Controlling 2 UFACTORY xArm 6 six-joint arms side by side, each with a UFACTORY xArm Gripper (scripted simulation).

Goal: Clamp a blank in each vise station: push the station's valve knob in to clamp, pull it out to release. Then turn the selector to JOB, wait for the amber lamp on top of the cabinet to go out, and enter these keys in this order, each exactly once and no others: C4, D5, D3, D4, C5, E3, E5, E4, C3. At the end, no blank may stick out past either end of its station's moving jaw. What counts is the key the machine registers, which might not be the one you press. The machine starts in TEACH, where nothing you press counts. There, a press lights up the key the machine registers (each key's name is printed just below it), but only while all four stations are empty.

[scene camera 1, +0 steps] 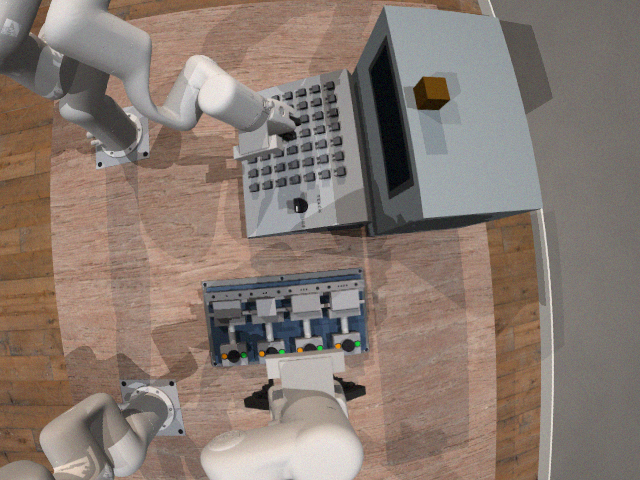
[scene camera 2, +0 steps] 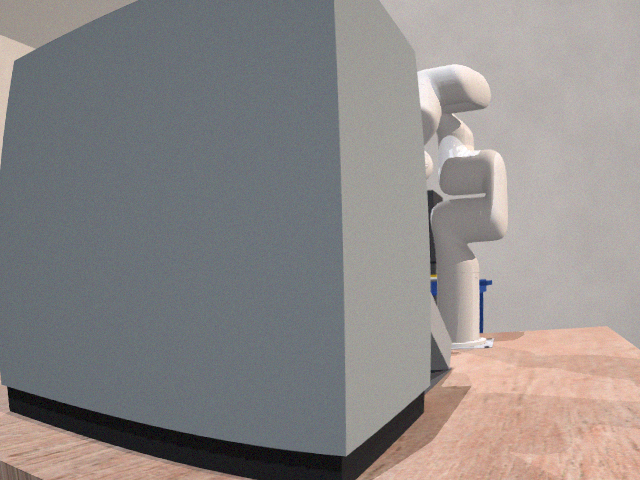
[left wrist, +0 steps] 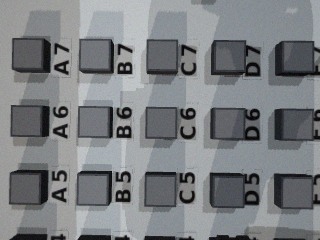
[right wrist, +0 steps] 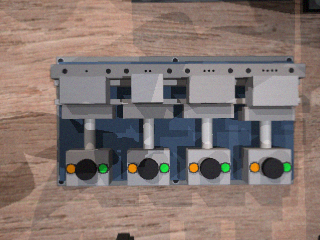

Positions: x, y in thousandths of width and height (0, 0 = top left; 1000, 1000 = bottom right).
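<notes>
From scene camera 1 you get both of my grippers, the left gripper (scene camera 1: 454, 280) and the right gripper (scene camera 1: 470, 799). The left wrist view gives me a key panel (left wrist: 605, 648). And on the right wrist view there's a grey blank (right wrist: 230, 377), a grey blank (right wrist: 455, 369), then a grey blank (right wrist: 623, 373) and also a grey blank (right wrist: 814, 381).
</notes>
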